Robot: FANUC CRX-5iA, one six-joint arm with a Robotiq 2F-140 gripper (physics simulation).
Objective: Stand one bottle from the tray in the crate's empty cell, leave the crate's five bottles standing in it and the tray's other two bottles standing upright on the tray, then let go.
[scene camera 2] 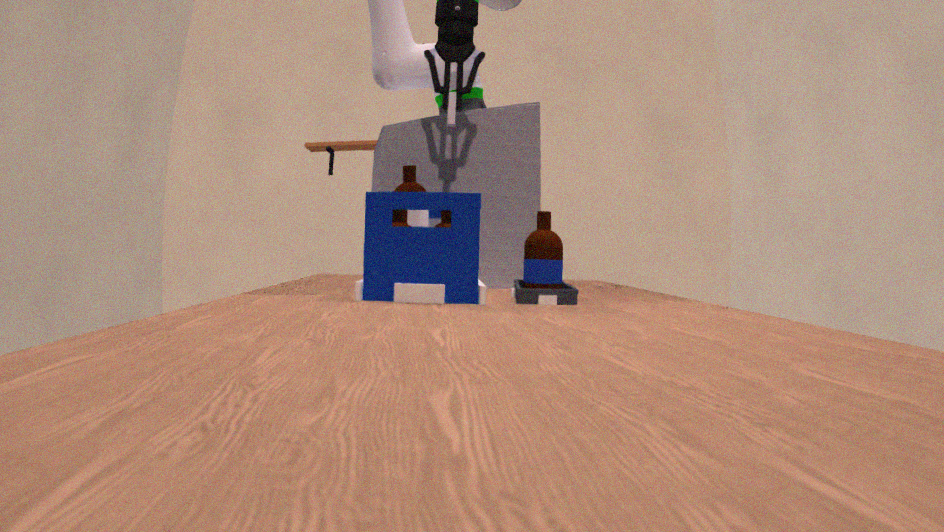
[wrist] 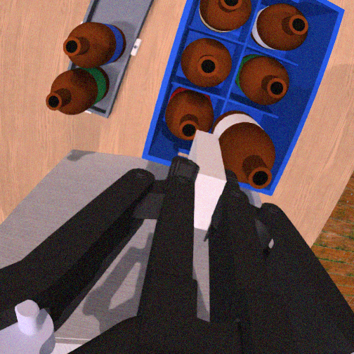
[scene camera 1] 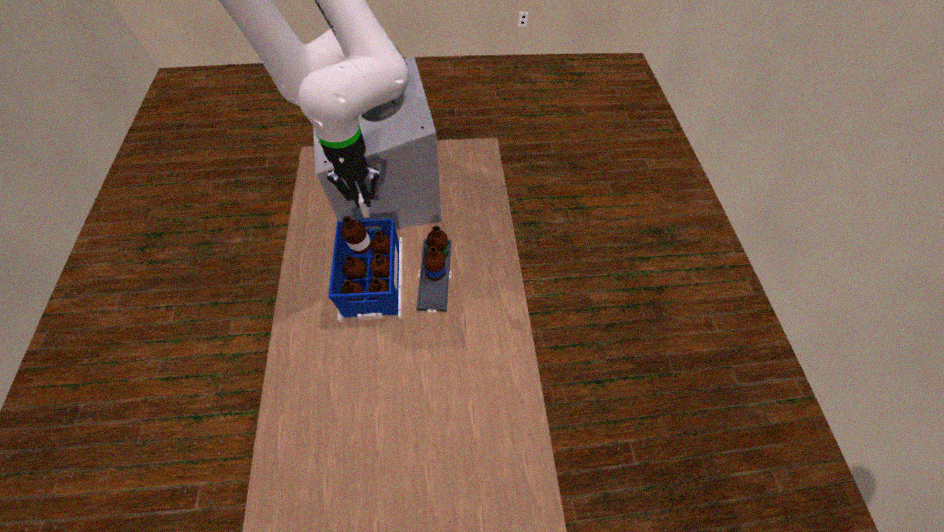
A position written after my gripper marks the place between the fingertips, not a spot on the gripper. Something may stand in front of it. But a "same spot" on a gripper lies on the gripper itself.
Labels:
my gripper: scene camera 2; wrist 200, 151; scene camera 1
white-labelled bottle: scene camera 2; wrist 246, 149; scene camera 1
same spot on my gripper: (scene camera 1: 362, 200) = (scene camera 2: 454, 92)
same spot on white-labelled bottle: (scene camera 1: 354, 233) = (scene camera 2: 415, 186)

